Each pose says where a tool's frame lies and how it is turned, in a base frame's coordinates. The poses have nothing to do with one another.
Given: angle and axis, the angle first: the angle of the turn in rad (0 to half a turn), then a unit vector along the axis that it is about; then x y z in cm.
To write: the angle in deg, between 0 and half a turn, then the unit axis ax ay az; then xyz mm. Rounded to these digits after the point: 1 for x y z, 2 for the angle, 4 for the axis.
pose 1, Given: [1.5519, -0.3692, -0.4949, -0.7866, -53.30, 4.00, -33.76]
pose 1, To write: [88.92, -0.3692, -0.4949, -0.7866, -533.0, 40.0, -337.6]
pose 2, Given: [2.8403, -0.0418, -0.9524, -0.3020, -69.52, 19.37, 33.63]
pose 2, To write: [162.74, -0.0418, -0.9524, -0.3020, -695.2, 193.7, 336.3]
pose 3, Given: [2.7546, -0.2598, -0.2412, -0.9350, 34.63, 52.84, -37.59]
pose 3, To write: [157.83, -0.2598, -0.2412, -0.9350, 346.3, 528.4, -375.9]
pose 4, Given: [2.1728, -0.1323, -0.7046, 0.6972, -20.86, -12.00, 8.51]
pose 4, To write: [124.49, -0.1323, -0.7046, 0.6972, -208.6, -120.0, 85.1]
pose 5, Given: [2.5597, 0.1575, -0.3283, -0.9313, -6.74, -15.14, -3.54]
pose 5, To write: [146.66, 0.1575, -0.3283, -0.9313, -67.4, -151.4, -35.4]
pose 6, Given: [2.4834, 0.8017, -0.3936, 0.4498, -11.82, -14.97, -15.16]
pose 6, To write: [142.29, 0.8017, -0.3936, 0.4498, -118.2, -149.7, -151.6]
